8 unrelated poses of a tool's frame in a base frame.
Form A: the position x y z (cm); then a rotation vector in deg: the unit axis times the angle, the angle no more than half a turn.
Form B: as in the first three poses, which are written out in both.
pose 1, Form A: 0.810 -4.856 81.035 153.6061 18.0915 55.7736
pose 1, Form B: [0.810 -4.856 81.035], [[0.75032 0.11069 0.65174], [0.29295 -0.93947 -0.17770], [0.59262 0.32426 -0.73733]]
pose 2, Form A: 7.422 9.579 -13.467 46.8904 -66.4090 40.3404
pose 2, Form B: [7.422 9.579 -13.467], [[0.25732 -0.82752 -0.49900], [0.06141 0.52935 -0.84618], [0.96437 0.18709 0.18703]]
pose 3, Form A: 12.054 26.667 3.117 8.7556 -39.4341 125.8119
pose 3, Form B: [12.054 26.667 3.117], [[-0.66358 -0.73908 -0.11588], [0.67300 -0.52210 -0.52392], [0.32671 -0.42565 0.84385]]
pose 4, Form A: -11.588 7.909 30.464 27.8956 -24.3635 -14.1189
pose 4, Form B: [-11.588 7.909 30.464], [[0.88397 0.12778 -0.44974], [-0.32668 0.85696 -0.39862], [0.33448 0.49929 0.79927]]
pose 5, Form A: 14.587 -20.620 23.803 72.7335 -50.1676 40.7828
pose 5, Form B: [14.587 -20.620 23.803], [[0.50241 -0.85003 -0.15822], [-0.01869 0.17227 -0.98487], [0.86443 0.49777 0.07067]]
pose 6, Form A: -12.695 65.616 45.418 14.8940 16.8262 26.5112
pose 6, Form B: [-12.695 65.616 45.418], [[0.85438 -0.39784 0.33431], [0.47187 0.86343 -0.17842], [-0.21767 0.31018 0.92542]]
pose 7, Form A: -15.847 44.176 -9.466 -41.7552 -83.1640 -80.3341
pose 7, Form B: [-15.847 44.176 -9.466], [[-0.36562 0.90313 -0.22513], [-0.19374 0.16273 0.96746], [0.91038 0.39734 0.11548]]
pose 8, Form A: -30.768 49.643 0.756 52.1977 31.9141 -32.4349
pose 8, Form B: [-30.768 49.643 0.756], [[0.72121 0.66231 0.20301], [-0.21370 0.49148 -0.84426], [-0.65893 0.56550 0.49600]]
